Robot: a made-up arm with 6 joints. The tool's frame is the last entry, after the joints. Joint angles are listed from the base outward. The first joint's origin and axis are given. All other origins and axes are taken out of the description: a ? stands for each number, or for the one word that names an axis. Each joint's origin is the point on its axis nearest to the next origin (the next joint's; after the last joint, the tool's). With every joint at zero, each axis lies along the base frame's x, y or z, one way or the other. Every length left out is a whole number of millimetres.
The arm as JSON. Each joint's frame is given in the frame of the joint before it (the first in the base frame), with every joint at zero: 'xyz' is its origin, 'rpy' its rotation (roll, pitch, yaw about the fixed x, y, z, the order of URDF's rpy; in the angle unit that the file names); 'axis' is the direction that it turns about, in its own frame. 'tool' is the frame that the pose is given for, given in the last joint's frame.
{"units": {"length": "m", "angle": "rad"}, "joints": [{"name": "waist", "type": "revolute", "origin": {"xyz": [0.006, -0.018, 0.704], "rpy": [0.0, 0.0, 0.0]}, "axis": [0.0, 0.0, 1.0]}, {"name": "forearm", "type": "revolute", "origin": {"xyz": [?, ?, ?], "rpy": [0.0, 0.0, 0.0]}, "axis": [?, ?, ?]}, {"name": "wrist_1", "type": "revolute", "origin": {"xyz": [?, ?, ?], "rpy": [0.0, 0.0, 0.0]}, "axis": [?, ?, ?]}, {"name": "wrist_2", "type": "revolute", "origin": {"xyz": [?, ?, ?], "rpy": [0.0, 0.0, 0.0]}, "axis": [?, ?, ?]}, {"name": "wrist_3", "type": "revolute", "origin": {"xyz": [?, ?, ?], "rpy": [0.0, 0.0, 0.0]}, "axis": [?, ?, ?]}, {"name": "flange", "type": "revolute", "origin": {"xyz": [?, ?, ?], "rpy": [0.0, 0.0, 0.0]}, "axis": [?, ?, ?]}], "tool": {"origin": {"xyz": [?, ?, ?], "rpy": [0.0, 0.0, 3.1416]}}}
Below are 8 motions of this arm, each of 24 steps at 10 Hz.
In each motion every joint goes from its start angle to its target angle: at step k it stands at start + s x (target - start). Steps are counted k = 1, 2, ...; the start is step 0. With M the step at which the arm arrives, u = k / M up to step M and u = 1 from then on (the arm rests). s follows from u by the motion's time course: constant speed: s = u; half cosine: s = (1 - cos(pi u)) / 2; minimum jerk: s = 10 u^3 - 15 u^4 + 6 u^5.
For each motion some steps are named. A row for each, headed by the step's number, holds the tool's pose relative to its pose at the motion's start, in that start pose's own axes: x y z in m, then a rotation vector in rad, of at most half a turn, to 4 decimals.
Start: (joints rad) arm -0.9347 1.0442 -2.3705 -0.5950 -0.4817 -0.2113
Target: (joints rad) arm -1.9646 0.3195 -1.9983 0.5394 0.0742 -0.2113
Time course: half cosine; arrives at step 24
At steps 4, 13, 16, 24:
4: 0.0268 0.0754 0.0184 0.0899 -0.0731 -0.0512
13: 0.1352 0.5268 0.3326 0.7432 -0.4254 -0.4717
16: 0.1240 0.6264 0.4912 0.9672 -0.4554 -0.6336
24: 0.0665 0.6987 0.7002 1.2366 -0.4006 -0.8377

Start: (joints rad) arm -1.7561 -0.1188 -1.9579 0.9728 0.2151 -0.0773
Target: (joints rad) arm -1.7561 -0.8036 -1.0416 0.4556 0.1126 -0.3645
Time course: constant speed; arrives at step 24
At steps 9, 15, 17, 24:
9: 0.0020 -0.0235 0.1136 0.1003 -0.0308 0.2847
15: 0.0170 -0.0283 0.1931 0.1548 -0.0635 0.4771
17: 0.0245 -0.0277 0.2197 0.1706 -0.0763 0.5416
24: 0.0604 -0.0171 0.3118 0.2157 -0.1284 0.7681

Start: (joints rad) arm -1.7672 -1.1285 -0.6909 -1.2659 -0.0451 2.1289
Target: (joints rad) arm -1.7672 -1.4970 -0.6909 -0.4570 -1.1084 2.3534
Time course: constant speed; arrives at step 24
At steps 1, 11, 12, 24:
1: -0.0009 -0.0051 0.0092 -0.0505 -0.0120 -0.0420
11: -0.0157 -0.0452 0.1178 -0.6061 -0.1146 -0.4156
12: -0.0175 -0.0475 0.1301 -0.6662 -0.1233 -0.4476
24: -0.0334 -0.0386 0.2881 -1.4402 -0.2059 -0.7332

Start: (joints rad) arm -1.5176 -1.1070 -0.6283 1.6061 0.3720 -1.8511
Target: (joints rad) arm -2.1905 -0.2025 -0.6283 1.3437 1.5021 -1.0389
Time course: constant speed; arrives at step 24
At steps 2, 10, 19, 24:
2: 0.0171 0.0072 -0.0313 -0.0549 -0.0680 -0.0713
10: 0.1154 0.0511 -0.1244 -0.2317 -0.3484 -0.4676
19: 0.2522 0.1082 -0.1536 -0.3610 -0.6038 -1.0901
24: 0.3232 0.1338 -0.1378 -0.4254 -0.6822 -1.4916

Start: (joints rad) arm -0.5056 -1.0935 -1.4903 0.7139 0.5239 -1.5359
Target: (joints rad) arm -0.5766 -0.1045 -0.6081 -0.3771 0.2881 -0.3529
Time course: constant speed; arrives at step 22
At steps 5, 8, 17, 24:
5: 0.1622 -0.0919 -0.1558 -0.2339 -0.3834 -0.1572
8: 0.2612 -0.1674 -0.2135 -0.3637 -0.6066 -0.2250
17: 0.5117 -0.4340 -0.2273 -0.7442 -1.2124 -0.3281
24: 0.5936 -0.5756 -0.1484 -0.9722 -1.4951 -0.3474

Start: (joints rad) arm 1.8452 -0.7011 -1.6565 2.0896 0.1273 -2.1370
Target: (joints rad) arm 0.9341 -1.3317 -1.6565 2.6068 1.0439 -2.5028
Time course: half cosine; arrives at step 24
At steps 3, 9, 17, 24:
3: -0.0167 -0.0014 0.0089 -0.0047 0.0409 0.0238
9: -0.1269 -0.0506 0.0792 -0.0600 0.3334 0.2381
17: -0.2165 -0.2968 0.2049 -0.2938 0.8284 0.7810
24: -0.1866 -0.4252 0.2405 -0.4486 0.9951 1.0163

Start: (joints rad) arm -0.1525 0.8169 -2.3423 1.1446 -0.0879 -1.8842
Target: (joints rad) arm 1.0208 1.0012 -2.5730 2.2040 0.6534 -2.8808
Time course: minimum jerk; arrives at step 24
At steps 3, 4, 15, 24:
3: -0.0107 -0.0155 -0.0002 -0.0251 0.0157 -0.0008
4: -0.0238 -0.0344 0.0000 -0.0554 0.0352 -0.0016
15: -0.4581 -0.6035 0.3945 -0.9272 0.9952 -0.1033
24: -0.5482 -0.7017 0.7042 -1.1045 1.4256 -0.2955

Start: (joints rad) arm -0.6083 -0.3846 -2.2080 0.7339 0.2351 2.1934
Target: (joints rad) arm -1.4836 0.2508 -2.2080 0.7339 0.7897 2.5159
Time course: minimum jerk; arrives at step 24
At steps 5, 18, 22, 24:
5: -0.0368 -0.0032 -0.0185 0.0012 0.0758 0.0127
18: -0.4963 -0.3149 0.0497 -0.3356 1.0179 -0.1584
22: -0.5311 -0.3678 0.0993 -0.4140 1.1066 -0.2197
24: -0.5327 -0.3705 0.1021 -0.4182 1.1110 -0.2231

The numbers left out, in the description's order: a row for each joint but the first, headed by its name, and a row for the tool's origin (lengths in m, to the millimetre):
forearm: xyz 0.019 0.046 0.0, axis 0.0 1.0 0.0
wrist_1: xyz 0.092 0.0 0.48, axis 0.0 1.0 0.0
wrist_2: xyz 0.054 0.0 -0.379, axis 0.0 0.0 -1.0
wrist_3: xyz -0.007 -0.043 0.0, axis 0.0 1.0 0.0
flange: xyz 0.057 0.0 -0.108, axis 0.0 0.0 -1.0
tool: xyz 0.024 -0.013 0.0

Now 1 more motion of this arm.
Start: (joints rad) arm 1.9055 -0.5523 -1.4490 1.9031 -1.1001 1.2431
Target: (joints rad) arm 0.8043 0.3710 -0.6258 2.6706 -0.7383 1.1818
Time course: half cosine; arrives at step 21
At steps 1, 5, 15, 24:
1: -0.0032 0.0019 -0.0029 -0.0045 0.0067 0.0061
5: -0.0794 0.0301 -0.0718 -0.1183 0.1751 0.1251
15: -0.4627 -0.1749 -0.2542 -0.9243 1.2642 0.0224
24: -0.5317 -0.2420 -0.2175 -1.1738 1.5437 -0.2077

